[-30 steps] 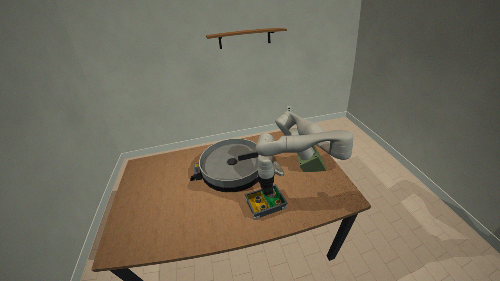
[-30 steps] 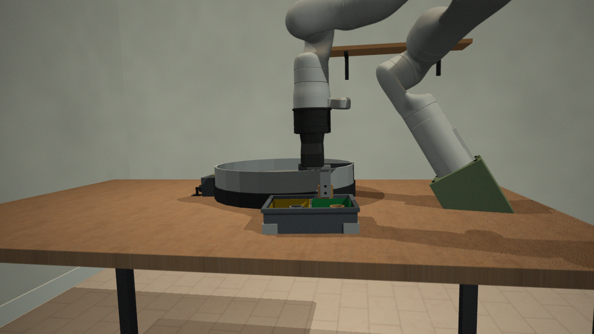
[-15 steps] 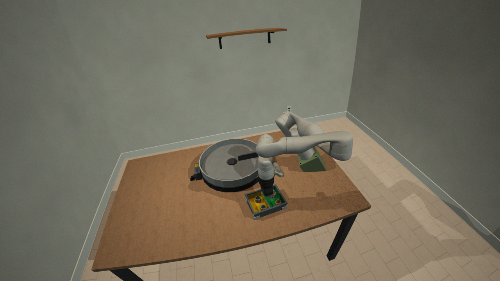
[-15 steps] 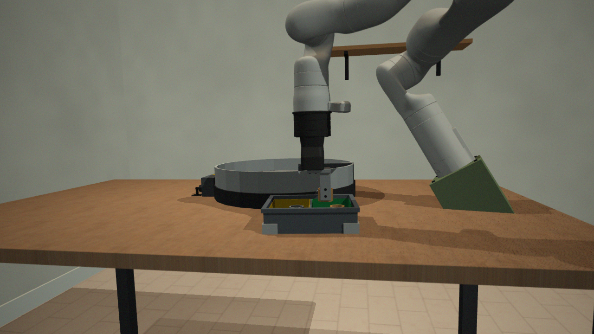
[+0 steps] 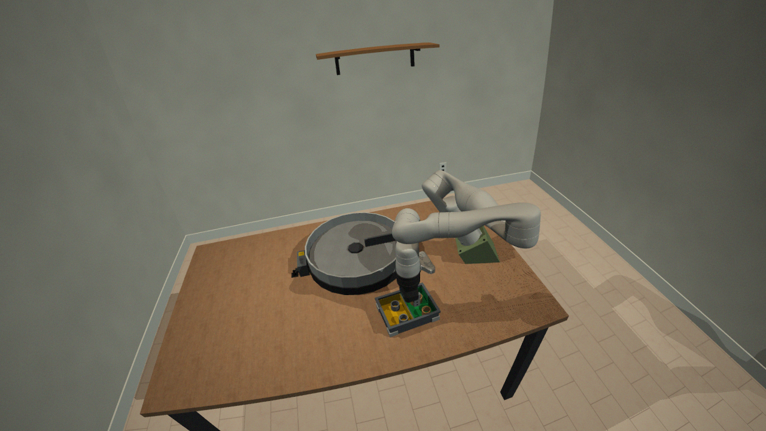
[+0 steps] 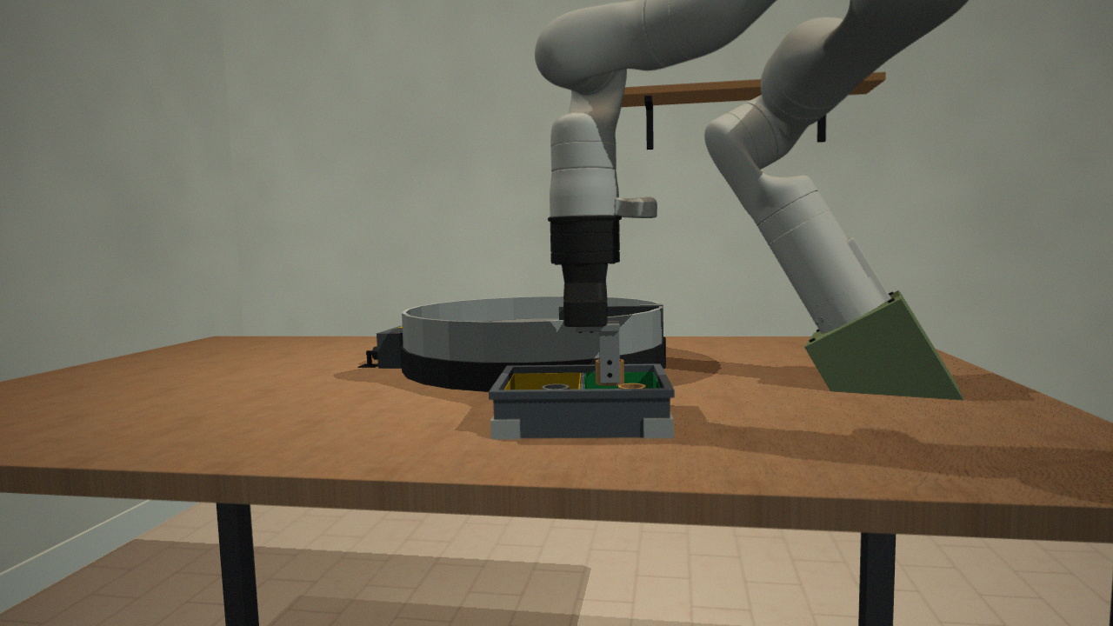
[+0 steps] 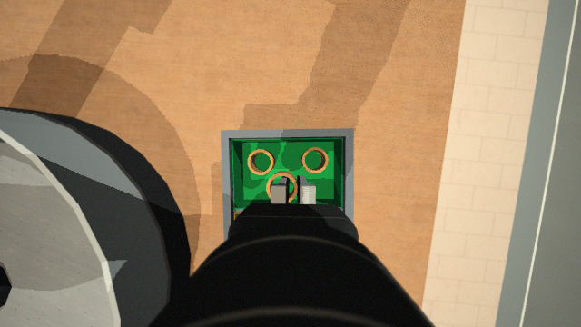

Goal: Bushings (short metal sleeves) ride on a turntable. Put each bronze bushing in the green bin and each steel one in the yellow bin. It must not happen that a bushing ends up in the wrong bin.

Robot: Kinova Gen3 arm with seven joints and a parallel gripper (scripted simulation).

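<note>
Now: the bin 3 cm ahead of my hand, 1 cm to the right of it and 4 cm below it. Round my hand: grey turntable: 10 cm ahead, 37 cm to the right, 1 cm below.
</note>
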